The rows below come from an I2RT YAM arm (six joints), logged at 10 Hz.
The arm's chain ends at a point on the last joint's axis. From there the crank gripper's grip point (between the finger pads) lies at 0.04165 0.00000 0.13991 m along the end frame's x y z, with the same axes.
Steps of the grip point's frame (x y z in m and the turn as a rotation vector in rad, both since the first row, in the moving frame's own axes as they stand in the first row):
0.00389 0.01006 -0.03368 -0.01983 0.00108 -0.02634
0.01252 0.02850 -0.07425 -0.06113 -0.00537 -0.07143
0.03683 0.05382 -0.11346 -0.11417 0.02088 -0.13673
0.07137 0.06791 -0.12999 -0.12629 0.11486 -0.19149
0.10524 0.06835 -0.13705 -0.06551 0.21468 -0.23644
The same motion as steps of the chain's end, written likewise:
0.00372 0.00839 -0.03362 -0.01983 0.00108 -0.02634
0.01307 0.02290 -0.07430 -0.06113 -0.00537 -0.07143
0.03323 0.04384 -0.11198 -0.11417 0.02088 -0.13673
0.05483 0.06015 -0.12373 -0.12629 0.11486 -0.19149
0.07676 0.07283 -0.12509 -0.06551 0.21468 -0.23644

